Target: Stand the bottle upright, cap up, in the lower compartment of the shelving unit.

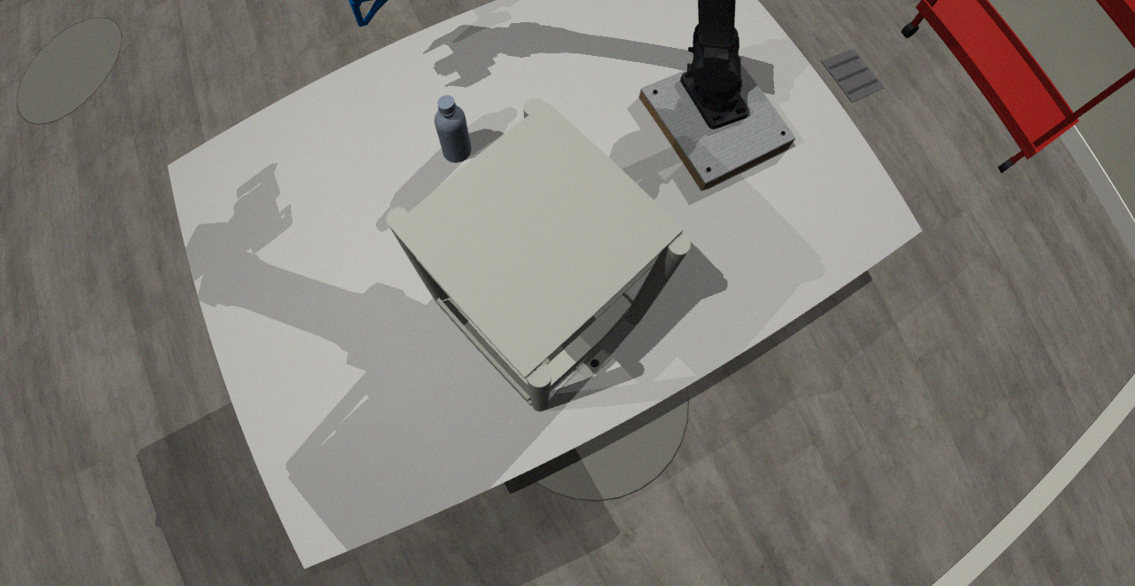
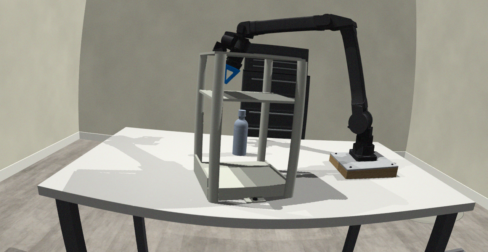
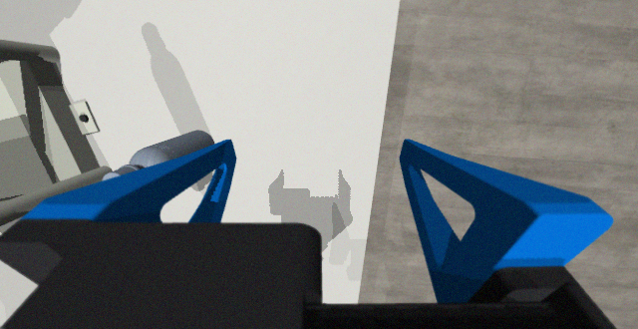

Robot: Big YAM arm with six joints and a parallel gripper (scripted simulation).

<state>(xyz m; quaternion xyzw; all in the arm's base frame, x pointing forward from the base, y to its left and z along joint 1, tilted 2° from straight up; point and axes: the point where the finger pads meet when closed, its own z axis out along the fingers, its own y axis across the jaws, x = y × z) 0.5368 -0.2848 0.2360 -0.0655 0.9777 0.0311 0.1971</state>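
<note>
Right now the grey bottle is 200 mm to the left of my hand, 150 mm below it and 90 mm behind it. Round my hand: shelving unit (510 mm to the left, 110 mm behind, 70 mm below).
</note>
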